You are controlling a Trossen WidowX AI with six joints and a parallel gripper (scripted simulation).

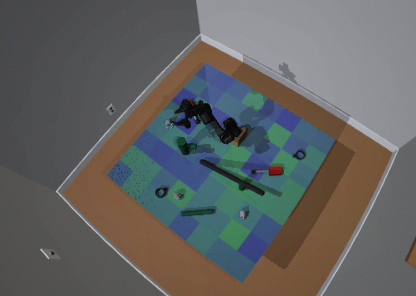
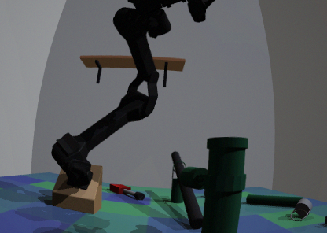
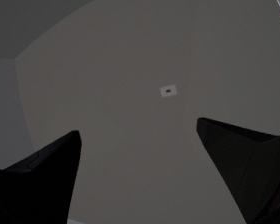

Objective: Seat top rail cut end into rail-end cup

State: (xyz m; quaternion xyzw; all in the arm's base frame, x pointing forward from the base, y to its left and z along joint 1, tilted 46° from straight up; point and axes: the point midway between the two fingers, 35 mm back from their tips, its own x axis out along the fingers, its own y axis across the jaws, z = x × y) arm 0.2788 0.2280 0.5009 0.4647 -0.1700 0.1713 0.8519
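Now: gripper tip 40 mm past the green rail-end cup, 20 mm to the right of it and 460 mm above it. From my gripper tip the other things lie so: green tube 300 mm ahead, 340 mm to the left, 580 mm below.
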